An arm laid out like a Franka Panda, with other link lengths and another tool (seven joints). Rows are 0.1 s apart.
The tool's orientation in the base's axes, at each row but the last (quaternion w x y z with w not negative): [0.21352 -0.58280 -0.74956 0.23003]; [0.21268 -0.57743 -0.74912 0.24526]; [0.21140 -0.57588 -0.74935 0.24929]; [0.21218 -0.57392 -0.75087 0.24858]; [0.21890 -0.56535 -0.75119 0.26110]
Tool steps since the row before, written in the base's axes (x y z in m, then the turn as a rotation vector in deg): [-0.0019 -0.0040 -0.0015 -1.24 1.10 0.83]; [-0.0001 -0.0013 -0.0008 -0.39 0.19 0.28]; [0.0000 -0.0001 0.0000 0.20 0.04 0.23]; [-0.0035 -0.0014 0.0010 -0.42 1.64 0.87]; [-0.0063 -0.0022 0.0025 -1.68 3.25 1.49]
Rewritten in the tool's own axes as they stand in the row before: [-0.0035 -0.0014 0.0027 1.40 -1.22 -0.04]; [-0.0013 0.0001 0.0008 0.29 -0.43 -0.01]; [-0.0001 0.0000 0.0000 0.00 0.02 -0.31]; [-0.0004 -0.0036 0.0015 1.72 -0.50 -0.64]; [-0.0004 -0.0067 0.0023 3.63 -1.46 -0.57]
